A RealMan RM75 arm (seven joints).
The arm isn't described. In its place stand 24 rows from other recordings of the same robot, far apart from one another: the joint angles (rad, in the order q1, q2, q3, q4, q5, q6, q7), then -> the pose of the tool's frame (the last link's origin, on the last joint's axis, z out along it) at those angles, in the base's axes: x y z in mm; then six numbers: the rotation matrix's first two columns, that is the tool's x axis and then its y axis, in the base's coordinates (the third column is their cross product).
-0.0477, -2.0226, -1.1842, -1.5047, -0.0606, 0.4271, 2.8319 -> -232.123, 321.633, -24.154, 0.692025, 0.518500, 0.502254, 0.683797, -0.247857, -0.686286
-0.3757, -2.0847, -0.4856, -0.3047, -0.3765, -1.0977, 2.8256 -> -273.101, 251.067, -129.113, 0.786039, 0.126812, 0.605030, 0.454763, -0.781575, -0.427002
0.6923, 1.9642, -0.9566, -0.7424, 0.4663, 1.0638, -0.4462 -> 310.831, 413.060, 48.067, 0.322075, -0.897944, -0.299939, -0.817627, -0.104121, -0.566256
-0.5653, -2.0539, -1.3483, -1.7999, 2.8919, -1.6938, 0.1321 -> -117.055, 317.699, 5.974, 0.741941, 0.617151, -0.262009, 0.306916, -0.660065, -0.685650
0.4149, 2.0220, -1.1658, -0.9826, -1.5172, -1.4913, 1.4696 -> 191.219, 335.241, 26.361, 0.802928, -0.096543, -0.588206, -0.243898, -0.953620, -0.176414
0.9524, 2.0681, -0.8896, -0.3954, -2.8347, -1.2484, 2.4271 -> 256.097, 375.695, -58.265, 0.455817, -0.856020, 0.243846, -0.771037, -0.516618, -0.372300
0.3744, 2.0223, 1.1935, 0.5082, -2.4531, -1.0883, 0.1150 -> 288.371, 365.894, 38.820, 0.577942, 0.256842, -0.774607, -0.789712, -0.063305, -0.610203
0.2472, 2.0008, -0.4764, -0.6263, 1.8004, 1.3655, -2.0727 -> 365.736, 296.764, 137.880, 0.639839, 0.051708, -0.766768, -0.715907, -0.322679, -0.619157
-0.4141, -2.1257, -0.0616, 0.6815, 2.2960, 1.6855, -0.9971 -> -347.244, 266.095, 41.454, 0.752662, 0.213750, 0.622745, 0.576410, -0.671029, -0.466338
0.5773, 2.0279, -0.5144, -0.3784, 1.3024, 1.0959, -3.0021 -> 317.282, 376.248, 9.285, 0.947053, 0.308330, 0.089576, 0.265100, -0.593498, -0.759922
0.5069, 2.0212, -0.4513, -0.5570, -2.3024, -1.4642, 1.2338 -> 332.553, 313.247, 12.666, 0.845329, -0.407222, -0.345817, -0.508147, -0.812709, -0.285117
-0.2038, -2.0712, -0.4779, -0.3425, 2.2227, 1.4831, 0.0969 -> -299.181, 238.835, -45.000, 0.731971, -0.240629, 0.637430, 0.565381, -0.307566, -0.765342
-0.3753, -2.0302, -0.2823, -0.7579, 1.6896, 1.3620, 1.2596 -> -227.812, 287.139, -62.607, 0.958017, -0.283315, -0.043995, -0.037649, 0.027810, -0.998904
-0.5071, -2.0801, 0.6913, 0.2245, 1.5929, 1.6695, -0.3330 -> -249.843, 294.605, -30.237, 0.698083, -0.382387, 0.605360, 0.065942, -0.807528, -0.586132
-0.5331, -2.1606, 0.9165, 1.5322, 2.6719, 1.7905, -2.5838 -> -214.537, 331.532, 70.512, 0.506391, 0.858836, 0.077258, 0.792464, -0.428183, -0.434351
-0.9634, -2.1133, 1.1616, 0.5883, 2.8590, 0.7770, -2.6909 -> -202.690, 460.515, -44.218, 0.699635, 0.709921, 0.080767, 0.546354, -0.458713, -0.700771
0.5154, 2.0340, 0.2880, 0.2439, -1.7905, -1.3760, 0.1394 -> 278.458, 338.183, -13.570, 0.627984, 0.222522, -0.745734, -0.684044, -0.299121, -0.665290
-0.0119, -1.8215, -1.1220, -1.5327, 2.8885, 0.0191, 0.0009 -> -216.736, 321.680, 26.191, 0.885515, 0.113745, 0.450472, 0.454093, -0.417012, -0.787338
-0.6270, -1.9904, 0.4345, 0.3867, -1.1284, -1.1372, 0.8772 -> -313.574, 385.573, 21.735, -0.164098, 0.719402, 0.674931, 0.972588, 0.003718, 0.232505
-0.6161, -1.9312, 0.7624, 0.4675, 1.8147, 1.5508, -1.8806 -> -254.058, 358.600, 31.304, 0.432999, 0.707524, 0.558499, 0.773914, -0.609464, 0.172080
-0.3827, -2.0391, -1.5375, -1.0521, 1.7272, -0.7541, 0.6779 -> -209.707, 367.419, -46.299, 0.417232, 0.725732, 0.547020, 0.900379, -0.411850, -0.140349
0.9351, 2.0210, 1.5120, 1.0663, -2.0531, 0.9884, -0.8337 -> 30.100, 410.586, -60.706, 0.975056, -0.175662, -0.135681, -0.209512, -0.930226, -0.301303
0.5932, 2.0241, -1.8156, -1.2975, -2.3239, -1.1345, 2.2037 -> 139.529, 343.209, -75.890, 0.971636, -0.080787, 0.222254, -0.021316, -0.965932, -0.257917
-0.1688, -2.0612, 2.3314, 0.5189, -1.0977, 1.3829, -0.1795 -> -324.854, 270.890, 13.088, 0.402873, -0.297611, 0.865518, 0.912437, 0.056438, -0.405306
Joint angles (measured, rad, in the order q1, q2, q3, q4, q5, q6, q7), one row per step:
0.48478, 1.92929, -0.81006, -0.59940, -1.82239, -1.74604, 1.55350
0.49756, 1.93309, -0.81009, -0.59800, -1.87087, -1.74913, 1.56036
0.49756, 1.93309, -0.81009, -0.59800, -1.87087, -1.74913, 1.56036
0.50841, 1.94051, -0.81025, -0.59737, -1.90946, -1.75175, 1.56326
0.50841, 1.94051, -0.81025, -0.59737, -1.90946, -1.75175, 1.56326
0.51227, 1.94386, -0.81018, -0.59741, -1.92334, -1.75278, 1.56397
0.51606, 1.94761, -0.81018, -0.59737, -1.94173, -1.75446, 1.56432
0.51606, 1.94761, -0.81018, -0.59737, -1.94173, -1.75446, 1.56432
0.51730, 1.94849, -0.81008, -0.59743, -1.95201, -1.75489, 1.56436
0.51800, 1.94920, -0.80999, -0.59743, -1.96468, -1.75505, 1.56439
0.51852, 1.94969, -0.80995, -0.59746, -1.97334, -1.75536, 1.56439
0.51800, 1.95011, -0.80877, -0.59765, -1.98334, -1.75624, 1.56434
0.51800, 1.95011, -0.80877, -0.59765, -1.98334, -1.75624, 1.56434
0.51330, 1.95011, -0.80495, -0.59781, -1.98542, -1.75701, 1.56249
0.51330, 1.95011, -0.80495, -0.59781, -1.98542, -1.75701, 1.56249
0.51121, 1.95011, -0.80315, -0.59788, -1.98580, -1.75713, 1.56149
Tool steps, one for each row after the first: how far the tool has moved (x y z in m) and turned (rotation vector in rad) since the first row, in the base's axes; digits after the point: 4 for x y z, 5 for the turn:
0.0000, -0.0008, -0.0052, -0.03758, -0.03119, 0.00410
0.0000, -0.0008, -0.0052, -0.03758, -0.03119, 0.00410
-0.0009, -0.0017, -0.0108, -0.06798, -0.05338, 0.01082
-0.0009, -0.0017, -0.0108, -0.06798, -0.05338, 0.01082
-0.0013, -0.0021, -0.0130, -0.07884, -0.06095, 0.01372
-0.0014, -0.0030, -0.0156, -0.09297, -0.07155, 0.01688
-0.0014, -0.0030, -0.0156, -0.09297, -0.07155, 0.01688
-0.0009, -0.0036, -0.0165, -0.09974, -0.07879, 0.01760
0.0001, -0.0044, -0.0175, -0.10772, -0.08818, 0.01745
0.0007, -0.0050, -0.0182, -0.11330, -0.09452, 0.01753
0.0018, -0.0059, -0.0188, -0.11909, -0.10120, 0.01645
0.0018, -0.0059, -0.0188, -0.11909, -0.10120, 0.01645
0.0034, -0.0071, -0.0184, -0.11719, -0.10080, 0.01223
0.0034, -0.0071, -0.0184, -0.11719, -0.10080, 0.01223
0.0041, -0.0076, -0.0182, -0.11569, -0.10029, 0.01040

